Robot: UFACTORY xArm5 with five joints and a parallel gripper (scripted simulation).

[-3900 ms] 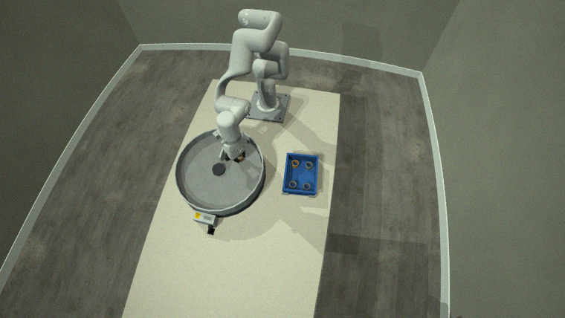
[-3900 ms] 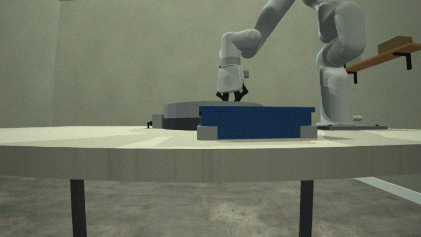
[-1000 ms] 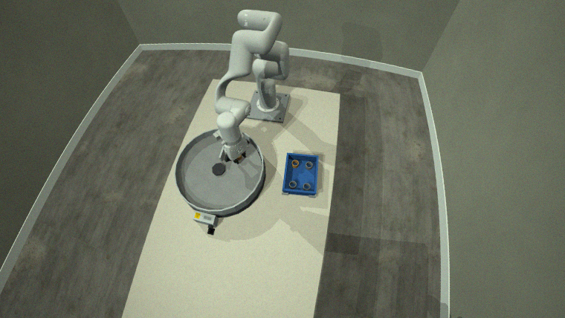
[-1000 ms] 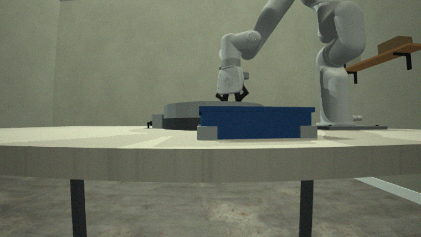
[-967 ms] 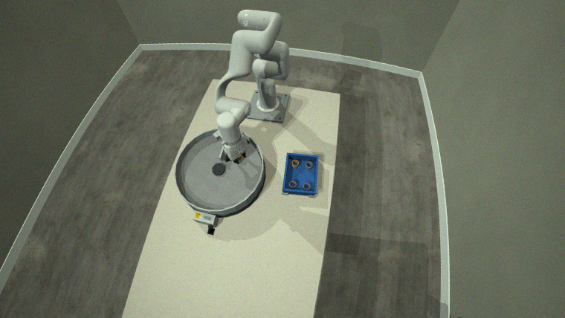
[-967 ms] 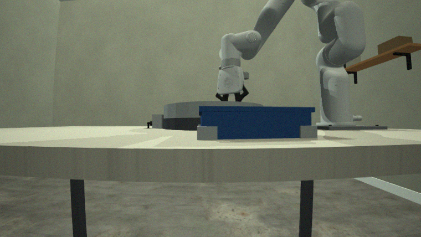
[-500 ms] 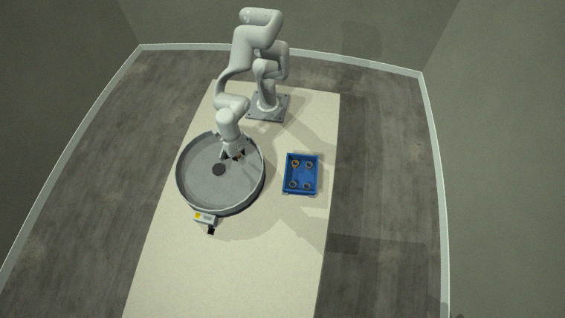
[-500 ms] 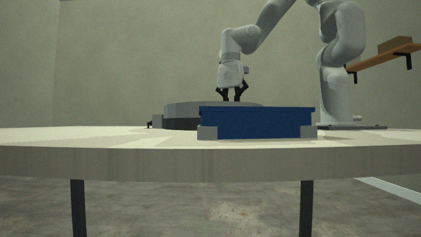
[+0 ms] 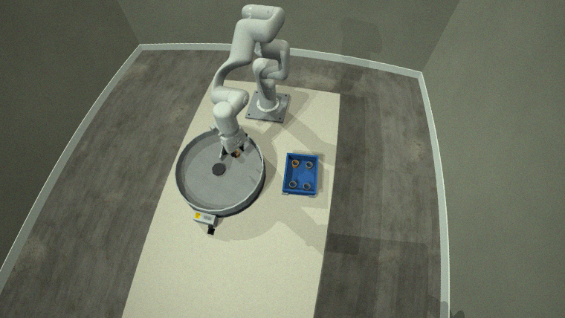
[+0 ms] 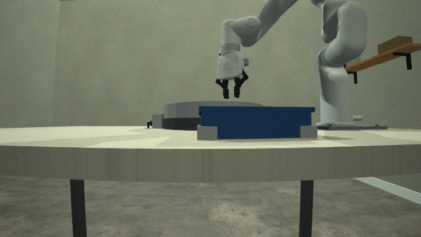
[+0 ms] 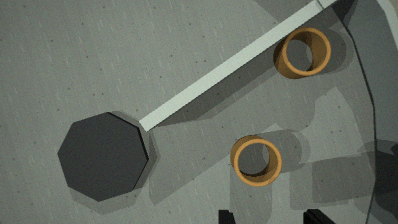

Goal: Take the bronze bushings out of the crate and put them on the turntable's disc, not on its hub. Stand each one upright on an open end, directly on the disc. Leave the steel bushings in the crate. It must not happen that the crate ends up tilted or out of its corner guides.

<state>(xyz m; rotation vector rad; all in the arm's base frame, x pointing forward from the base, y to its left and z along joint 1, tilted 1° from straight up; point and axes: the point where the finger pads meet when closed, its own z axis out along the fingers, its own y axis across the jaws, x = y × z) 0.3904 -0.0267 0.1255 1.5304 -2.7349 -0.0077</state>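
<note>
Right now my hand is 29 cm to the right of the blue crate and 11 cm above it. From my hand the other things lie so: grey turntable disc: 7 cm ahead, 8 cm to the right, 9 cm below.
</note>
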